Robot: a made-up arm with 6 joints.
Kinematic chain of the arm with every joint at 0, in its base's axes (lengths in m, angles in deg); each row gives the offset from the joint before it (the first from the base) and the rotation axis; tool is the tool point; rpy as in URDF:
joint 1: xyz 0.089 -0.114 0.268 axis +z
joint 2: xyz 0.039 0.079 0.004 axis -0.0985 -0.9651 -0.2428
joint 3: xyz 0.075 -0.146 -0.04 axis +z
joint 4: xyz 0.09 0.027 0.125 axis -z
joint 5: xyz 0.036 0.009 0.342 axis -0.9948 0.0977 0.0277
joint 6: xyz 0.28 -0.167 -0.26 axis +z
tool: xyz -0.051 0.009 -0.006 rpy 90 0 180
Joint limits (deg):
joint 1: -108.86..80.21
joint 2: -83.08..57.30
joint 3: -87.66..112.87
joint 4: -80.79..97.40
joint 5: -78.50..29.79
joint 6: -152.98..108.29
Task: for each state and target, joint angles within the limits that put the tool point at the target. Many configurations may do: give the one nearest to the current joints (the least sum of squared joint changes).
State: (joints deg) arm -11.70 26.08 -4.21 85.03 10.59 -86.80
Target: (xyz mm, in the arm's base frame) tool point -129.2 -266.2 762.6
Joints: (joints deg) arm -56.42 57.30 30.36 35.48 29.79 -98.97
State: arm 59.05 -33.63 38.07 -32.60 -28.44 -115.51
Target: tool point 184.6 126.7 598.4
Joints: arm 17.39 -76.59 61.93 -57.87 -62.86 -108.98
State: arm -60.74 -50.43 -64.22 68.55 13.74 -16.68
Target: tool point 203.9 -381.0 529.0
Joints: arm -27.98 -68.84 -71.50 64.60 29.79 -6.81
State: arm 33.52 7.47 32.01 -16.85 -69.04 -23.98
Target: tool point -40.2 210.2 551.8
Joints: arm 47.11 36.16 28.17 -21.43 -60.49 -21.12
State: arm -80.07 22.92 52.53 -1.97 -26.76 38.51
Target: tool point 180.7 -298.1 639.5
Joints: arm -89.12 53.28 51.40 15.78 -22.59 32.41
